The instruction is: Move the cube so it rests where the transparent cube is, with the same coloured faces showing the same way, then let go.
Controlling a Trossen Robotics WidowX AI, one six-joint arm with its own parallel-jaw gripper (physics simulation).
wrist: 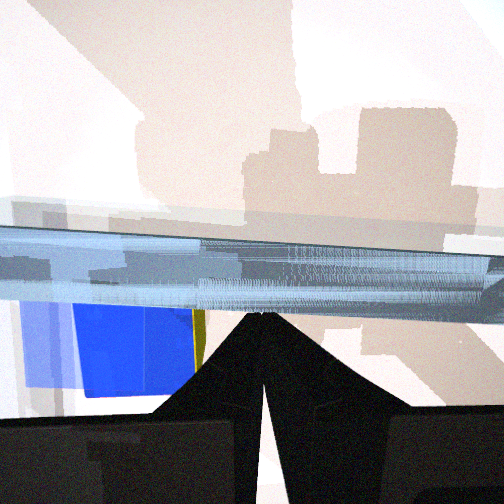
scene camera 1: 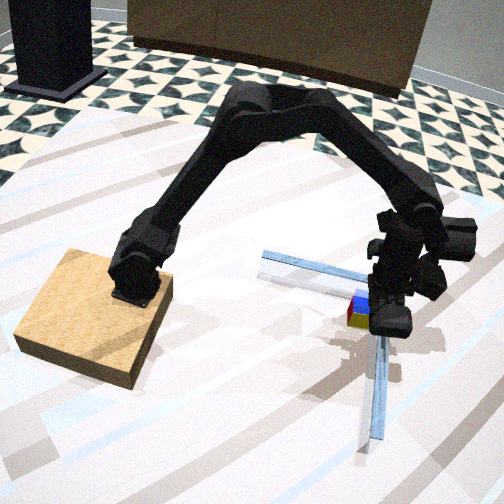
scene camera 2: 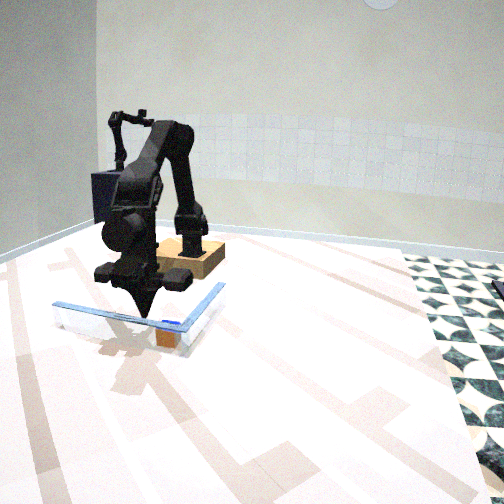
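Observation:
The cube sits on the floor in the inner corner of the L-shaped glass rail, showing blue, yellow and red faces. In scene camera 2 the cube shows an orange side and blue top. In the wrist view its blue top and yellow edge lie left of the fingers. My gripper is shut and empty, its tips right beside the cube; it also shows in the wrist view with fingers pressed together. I cannot tell the transparent cube apart, except a pale blue patch left of the cube.
The arm's base stands on a wooden block at the left. The glass rail crosses the wrist view just ahead of the fingertips. A dark pillar and a brown panel stand far behind.

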